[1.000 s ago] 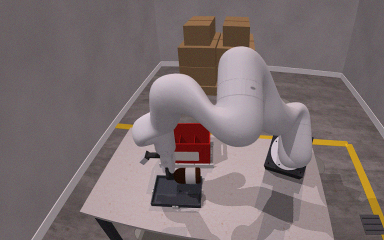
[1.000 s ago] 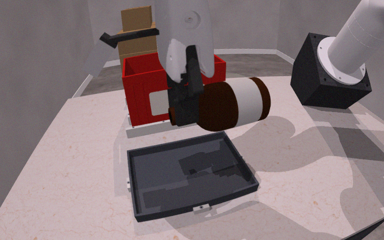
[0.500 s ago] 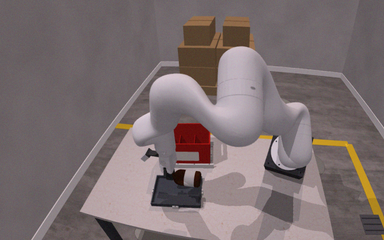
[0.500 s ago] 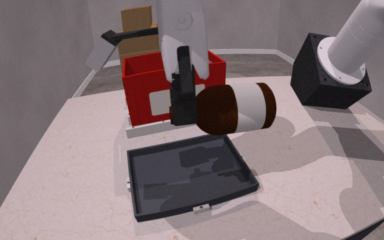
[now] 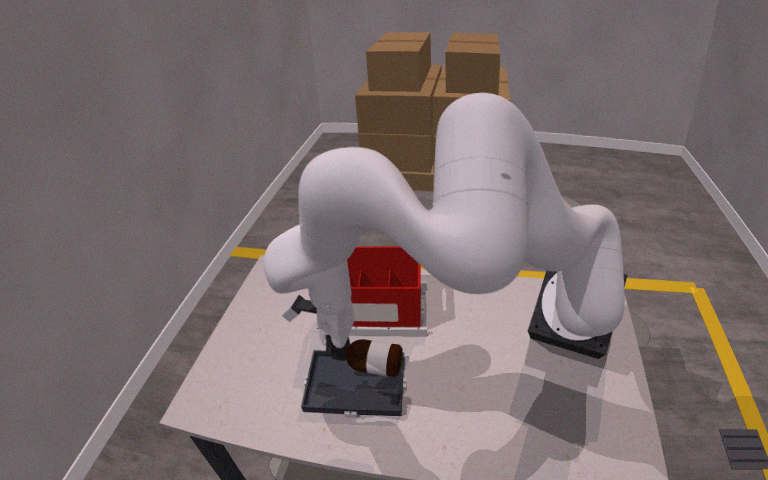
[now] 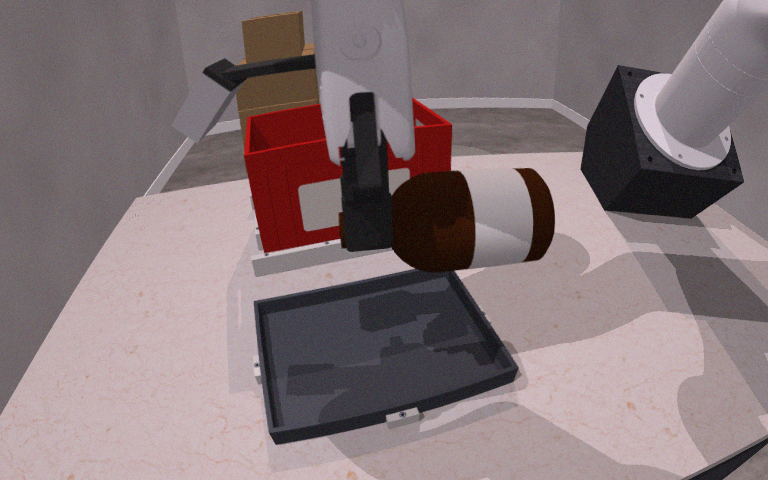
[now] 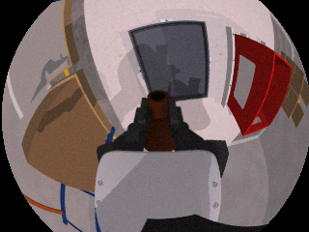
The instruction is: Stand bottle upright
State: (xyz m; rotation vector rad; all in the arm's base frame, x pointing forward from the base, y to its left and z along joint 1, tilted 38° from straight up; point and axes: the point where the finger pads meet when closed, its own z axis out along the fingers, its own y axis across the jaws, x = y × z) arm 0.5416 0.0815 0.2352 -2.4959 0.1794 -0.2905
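Right now my hand is 60 mm past the brown bottle and 20 mm above it. From my hand the other things lie so: tray 190 mm below, 50 mm to the right; red crate 330 mm to the right, 120 mm below.
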